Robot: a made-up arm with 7 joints. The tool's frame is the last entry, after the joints.
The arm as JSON. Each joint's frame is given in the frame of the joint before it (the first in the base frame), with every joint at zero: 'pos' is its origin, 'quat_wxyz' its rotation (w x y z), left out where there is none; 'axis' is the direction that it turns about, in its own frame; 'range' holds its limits. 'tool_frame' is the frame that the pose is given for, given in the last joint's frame.
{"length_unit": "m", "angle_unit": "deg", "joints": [
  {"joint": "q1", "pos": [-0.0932, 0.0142, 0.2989], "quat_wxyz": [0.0, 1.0, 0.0, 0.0], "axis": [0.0, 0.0, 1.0], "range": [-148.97, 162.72]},
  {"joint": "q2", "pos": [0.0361, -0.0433, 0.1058], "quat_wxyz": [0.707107, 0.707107, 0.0, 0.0], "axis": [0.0, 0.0, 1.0], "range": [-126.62, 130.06]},
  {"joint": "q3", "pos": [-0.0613, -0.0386, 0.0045], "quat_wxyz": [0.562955, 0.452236, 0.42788, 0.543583], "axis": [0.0, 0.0, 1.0], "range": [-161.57, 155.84]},
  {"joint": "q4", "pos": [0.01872, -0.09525, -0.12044], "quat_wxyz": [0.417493, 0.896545, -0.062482, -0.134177], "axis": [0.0, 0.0, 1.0], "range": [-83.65, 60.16]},
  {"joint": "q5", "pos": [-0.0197, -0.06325, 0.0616], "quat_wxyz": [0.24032, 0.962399, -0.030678, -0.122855], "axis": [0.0, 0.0, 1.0], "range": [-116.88, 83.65]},
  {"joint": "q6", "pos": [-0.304, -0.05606, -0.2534], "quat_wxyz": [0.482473, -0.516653, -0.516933, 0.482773], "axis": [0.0, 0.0, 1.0], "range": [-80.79, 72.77]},
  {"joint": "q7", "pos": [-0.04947, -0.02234, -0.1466], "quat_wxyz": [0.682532, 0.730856, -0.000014, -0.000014], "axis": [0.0, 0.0, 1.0], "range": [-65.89, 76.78]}
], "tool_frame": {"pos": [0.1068, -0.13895, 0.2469], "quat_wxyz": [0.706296, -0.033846, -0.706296, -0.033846]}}
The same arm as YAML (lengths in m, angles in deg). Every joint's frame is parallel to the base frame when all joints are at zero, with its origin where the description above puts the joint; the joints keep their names.
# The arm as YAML. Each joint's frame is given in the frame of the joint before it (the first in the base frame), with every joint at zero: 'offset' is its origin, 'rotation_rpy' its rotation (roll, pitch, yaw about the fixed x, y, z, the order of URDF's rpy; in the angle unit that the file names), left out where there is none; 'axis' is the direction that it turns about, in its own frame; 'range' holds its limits. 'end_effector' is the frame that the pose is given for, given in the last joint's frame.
length_unit: m
angle_unit: deg
chain:
  - id: q1
    offset: [-0.0932, 0.0142, 0.2989]
    axis: "-z"
    range: [-148.97, 162.72]
  - id: q2
    offset: [0.0361, 0.0433, -0.1058]
    axis: "+y"
    range: [-126.62, 130.06]
  - id: q3
    offset: [-0.0613, 0.0045, 0.0386]
    axis: [0.97341, 0.224802, 0.044]
    range: [-161.57, 155.84]
  - id: q4
    offset: [-0.095, -0.1197, -0.024]
    axis: [-0.446903, -0.854306, 0.265402]
    range: [-83.65, 60.16]
  - id: q5
    offset: [-0.082, -0.0189, 0.0332]
    axis: "+y"
    range: [-116.88, 83.65]
  - id: q6
    offset: [0.0847, -0.2534, 0.2973]
    axis: [0.095399, -0.0683, 0.993093]
    range: [-80.79, 72.77]
  - id: q7
    offset: [0.0354, 0.0323, -0.1488]
    axis: "+y"
    range: [-65.89, 76.78]
end_effector:
  offset: [-0.1196, 0.2469, -0.1281]
  rotation_rpy: [90.0, 0.0, 90.0]

